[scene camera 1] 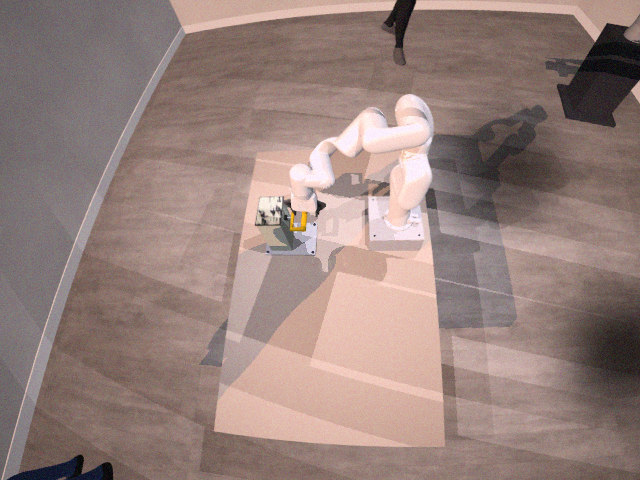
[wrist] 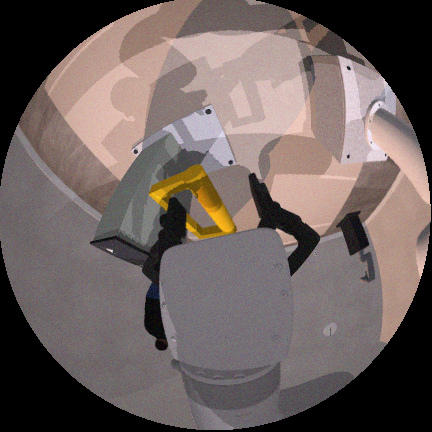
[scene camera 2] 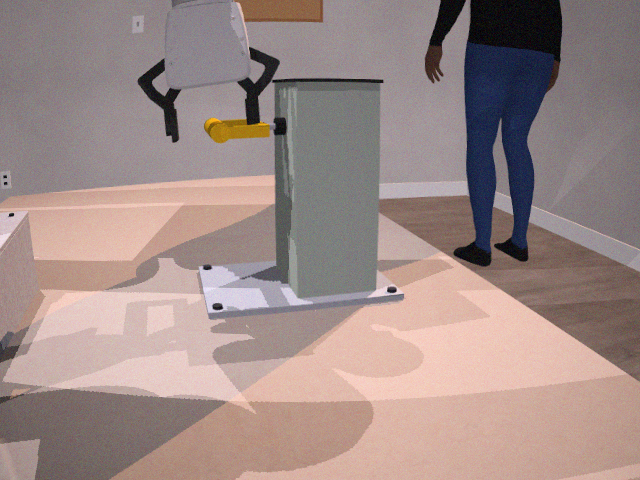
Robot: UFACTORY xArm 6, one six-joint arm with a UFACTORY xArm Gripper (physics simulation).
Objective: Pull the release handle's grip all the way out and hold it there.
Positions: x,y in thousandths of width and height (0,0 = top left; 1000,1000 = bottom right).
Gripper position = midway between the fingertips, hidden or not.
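My gripper (scene camera 2: 334,282) is visible to me in scene camera 2, and I find the same gripper (wrist: 494,446) in the wrist view. There is a bolted base plate too, and I can see the plate (scene camera 1: 476,507) in scene camera 1, the plate (scene camera 2: 366,605) in scene camera 2, and the plate (wrist: 462,309) in the wrist view.
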